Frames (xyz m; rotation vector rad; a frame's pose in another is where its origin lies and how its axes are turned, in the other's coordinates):
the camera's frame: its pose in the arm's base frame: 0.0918 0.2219 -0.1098 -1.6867 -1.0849 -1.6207
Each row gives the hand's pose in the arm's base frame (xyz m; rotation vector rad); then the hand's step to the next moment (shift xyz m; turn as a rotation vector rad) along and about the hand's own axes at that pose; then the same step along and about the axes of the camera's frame.
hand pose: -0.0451 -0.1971 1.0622 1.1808 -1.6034 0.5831
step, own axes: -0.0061 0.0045 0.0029 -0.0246 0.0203 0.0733
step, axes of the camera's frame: -0.0051 -0.0063 -0.0006 -0.0494 -0.0271 -0.0567
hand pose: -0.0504 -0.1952 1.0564 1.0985 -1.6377 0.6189
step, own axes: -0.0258 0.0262 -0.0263 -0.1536 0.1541 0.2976
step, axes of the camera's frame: -0.0039 -0.0318 0.0319 -0.2292 -0.1933 -0.2145
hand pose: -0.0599 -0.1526 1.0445 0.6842 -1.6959 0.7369
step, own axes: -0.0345 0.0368 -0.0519 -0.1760 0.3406 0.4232
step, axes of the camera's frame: -0.0169 -0.0283 0.0644 -0.2821 -0.3957 -0.2999
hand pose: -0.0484 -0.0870 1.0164 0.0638 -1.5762 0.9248
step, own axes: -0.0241 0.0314 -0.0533 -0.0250 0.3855 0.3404
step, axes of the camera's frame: -0.0343 0.0006 0.0568 -0.1581 -0.4533 -0.1860
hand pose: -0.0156 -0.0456 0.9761 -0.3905 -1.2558 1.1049
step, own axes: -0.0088 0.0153 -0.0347 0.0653 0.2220 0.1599
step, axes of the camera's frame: -0.0270 0.0115 0.0255 -0.0472 -0.2753 -0.0328
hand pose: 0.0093 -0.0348 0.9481 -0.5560 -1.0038 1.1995
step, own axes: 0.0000 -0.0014 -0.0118 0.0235 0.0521 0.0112
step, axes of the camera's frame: -0.0048 0.0079 0.0074 -0.0201 -0.0525 0.0154
